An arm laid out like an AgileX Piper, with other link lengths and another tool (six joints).
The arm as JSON. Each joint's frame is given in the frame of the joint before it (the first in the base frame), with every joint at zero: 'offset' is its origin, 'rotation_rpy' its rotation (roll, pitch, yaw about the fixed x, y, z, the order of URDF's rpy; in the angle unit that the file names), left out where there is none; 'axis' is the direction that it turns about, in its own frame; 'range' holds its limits. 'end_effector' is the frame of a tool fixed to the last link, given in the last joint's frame.
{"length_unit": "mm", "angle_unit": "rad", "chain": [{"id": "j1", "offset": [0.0, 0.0, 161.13], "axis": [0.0, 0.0, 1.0], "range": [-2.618, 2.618]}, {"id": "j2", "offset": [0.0, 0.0, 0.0], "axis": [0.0, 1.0, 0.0], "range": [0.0, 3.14]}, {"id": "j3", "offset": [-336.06, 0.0, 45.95], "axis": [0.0, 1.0, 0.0], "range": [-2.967, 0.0]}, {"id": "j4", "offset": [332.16, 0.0, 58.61], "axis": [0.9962, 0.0, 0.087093], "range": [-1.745, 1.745]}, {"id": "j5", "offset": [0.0, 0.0, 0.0], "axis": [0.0, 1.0, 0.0], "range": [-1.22, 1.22]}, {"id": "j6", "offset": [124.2, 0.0, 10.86], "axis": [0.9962, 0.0, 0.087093], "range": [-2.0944, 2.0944]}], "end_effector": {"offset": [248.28, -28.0, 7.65], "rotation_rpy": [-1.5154, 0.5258, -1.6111]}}
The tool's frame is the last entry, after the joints.
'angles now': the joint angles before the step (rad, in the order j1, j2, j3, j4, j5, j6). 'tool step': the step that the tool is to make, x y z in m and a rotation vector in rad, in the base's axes. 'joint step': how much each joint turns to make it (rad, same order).
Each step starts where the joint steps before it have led.
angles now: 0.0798 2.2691 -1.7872 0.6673 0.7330 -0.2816
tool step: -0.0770 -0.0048 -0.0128 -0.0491 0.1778 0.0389
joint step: 0.0129 -0.0605 0.0550 -0.1326 0.1607 0.1326
